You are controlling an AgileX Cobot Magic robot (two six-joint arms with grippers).
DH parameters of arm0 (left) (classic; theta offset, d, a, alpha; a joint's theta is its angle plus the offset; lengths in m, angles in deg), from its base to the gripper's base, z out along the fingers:
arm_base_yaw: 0 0.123 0 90
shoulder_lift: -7.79 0 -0.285 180
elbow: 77.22 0 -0.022 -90
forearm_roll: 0 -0.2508 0 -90
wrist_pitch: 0 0 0.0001 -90
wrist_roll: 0 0.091 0 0
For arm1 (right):
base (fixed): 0 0 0 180
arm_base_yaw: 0 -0.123 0 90
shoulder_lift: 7.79 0 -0.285 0
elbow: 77.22 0 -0.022 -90
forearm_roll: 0 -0.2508 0 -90
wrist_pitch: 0 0 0.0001 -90
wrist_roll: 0 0.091 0 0
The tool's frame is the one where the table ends.
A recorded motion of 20 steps. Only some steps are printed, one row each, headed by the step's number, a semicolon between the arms.
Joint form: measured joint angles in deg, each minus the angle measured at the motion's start. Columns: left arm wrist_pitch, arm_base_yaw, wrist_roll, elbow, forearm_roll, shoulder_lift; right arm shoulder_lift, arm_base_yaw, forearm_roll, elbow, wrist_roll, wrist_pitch.
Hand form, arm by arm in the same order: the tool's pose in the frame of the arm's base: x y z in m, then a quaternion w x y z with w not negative. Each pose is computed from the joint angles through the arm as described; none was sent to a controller.
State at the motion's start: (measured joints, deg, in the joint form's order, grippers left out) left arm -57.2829 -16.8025 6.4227 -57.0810 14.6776 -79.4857; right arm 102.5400 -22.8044 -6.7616 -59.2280 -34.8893 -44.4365
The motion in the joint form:
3: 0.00 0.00 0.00 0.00 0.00 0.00; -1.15 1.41 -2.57 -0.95 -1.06 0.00
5: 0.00 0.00 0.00 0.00 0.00 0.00; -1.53 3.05 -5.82 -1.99 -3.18 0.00
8: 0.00 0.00 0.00 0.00 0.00 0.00; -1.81 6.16 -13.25 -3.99 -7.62 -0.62
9: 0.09 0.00 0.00 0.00 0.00 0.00; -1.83 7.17 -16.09 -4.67 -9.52 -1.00
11: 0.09 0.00 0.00 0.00 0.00 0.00; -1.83 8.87 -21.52 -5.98 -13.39 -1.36
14: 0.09 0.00 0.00 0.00 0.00 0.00; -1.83 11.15 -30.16 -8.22 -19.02 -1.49
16: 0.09 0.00 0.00 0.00 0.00 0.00; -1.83 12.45 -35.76 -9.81 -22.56 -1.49
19: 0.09 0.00 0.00 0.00 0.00 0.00; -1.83 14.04 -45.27 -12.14 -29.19 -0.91
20: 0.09 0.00 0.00 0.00 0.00 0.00; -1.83 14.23 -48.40 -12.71 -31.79 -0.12
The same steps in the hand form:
3: 0.2404 -0.0929 0.2682 0.12104 0.14486 0.97375 -0.12718; 0.2980 0.1279 0.1726 0.08830 -0.42989 0.89712 0.05071
5: 0.2404 -0.0929 0.2682 0.12104 0.14486 0.97375 -0.12718; 0.3041 0.1240 0.1796 0.10534 -0.41655 0.90044 0.06781
8: 0.2404 -0.0929 0.2682 0.12104 0.14486 0.97375 -0.12718; 0.3150 0.1172 0.1913 0.13417 -0.38868 0.90510 0.10825
9: 0.2406 -0.0929 0.2682 0.12182 0.14475 0.97367 -0.12720; 0.3185 0.1153 0.1953 0.14404 -0.38133 0.90472 0.12378
11: 0.2406 -0.0929 0.2682 0.12182 0.14475 0.97367 -0.12720; 0.3255 0.1126 0.2032 0.16777 -0.37048 0.90093 0.15141
14: 0.2406 -0.0929 0.2682 0.12182 0.14475 0.97367 -0.12720; 0.3374 0.1097 0.2178 0.21376 -0.35157 0.89110 0.19144
16: 0.2406 -0.0929 0.2682 0.12182 0.14475 0.97367 -0.12720; 0.3454 0.1081 0.2288 0.24728 -0.33959 0.88171 0.21475
19: 0.2406 -0.0929 0.2682 0.12182 0.14475 0.97367 -0.12720; 0.3576 0.1068 0.2472 0.30807 -0.32529 0.85933 0.24665
20: 0.2406 -0.0929 0.2682 0.12182 0.14475 0.97367 -0.12720; 0.3614 0.1075 0.2527 0.33064 -0.32320 0.85006 0.25223

